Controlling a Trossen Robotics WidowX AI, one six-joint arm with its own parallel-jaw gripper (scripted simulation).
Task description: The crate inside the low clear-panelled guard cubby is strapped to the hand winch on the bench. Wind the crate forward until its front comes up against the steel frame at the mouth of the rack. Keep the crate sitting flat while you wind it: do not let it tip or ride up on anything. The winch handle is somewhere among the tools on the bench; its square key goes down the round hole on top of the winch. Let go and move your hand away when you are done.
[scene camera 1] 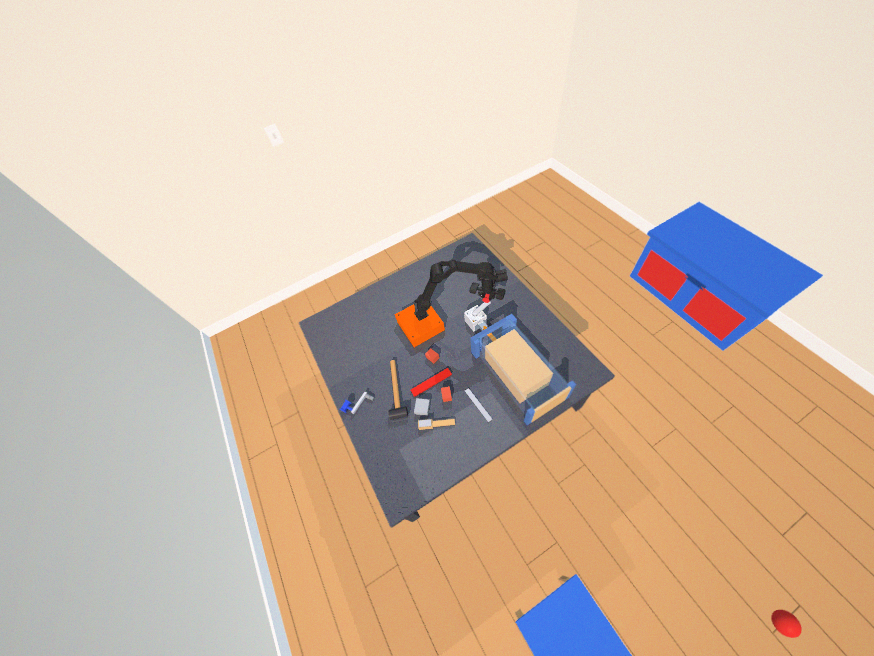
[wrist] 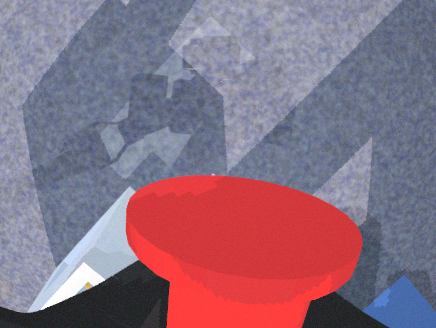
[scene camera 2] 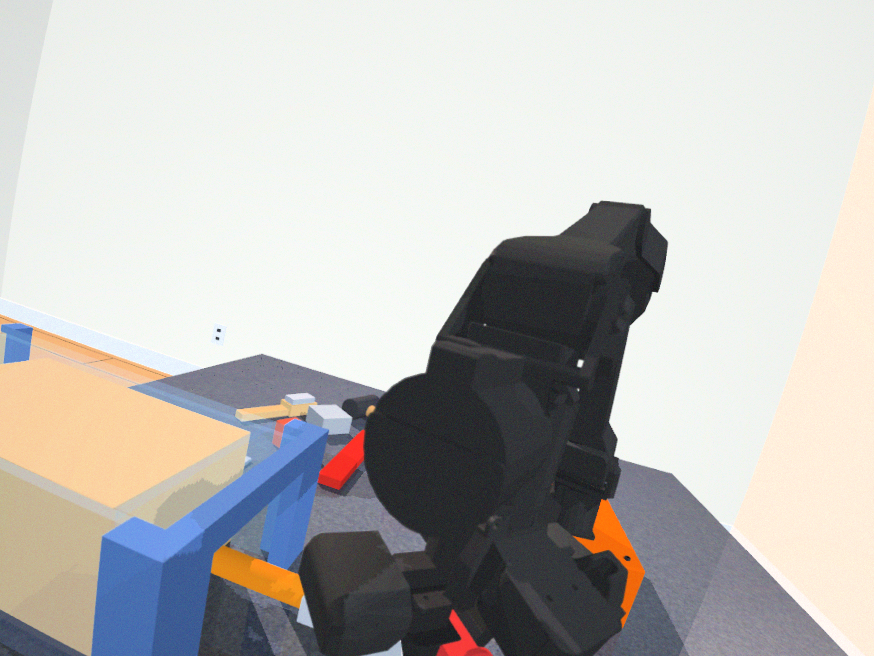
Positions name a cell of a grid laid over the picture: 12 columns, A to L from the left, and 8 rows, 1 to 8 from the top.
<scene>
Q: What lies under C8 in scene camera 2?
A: A blue frame.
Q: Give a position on a clear-panelled cubby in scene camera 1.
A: H5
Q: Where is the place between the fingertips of my gripper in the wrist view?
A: At G7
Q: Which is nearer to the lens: the brush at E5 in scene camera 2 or the red bar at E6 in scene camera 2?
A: The red bar.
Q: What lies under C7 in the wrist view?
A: A white winch.
</scene>
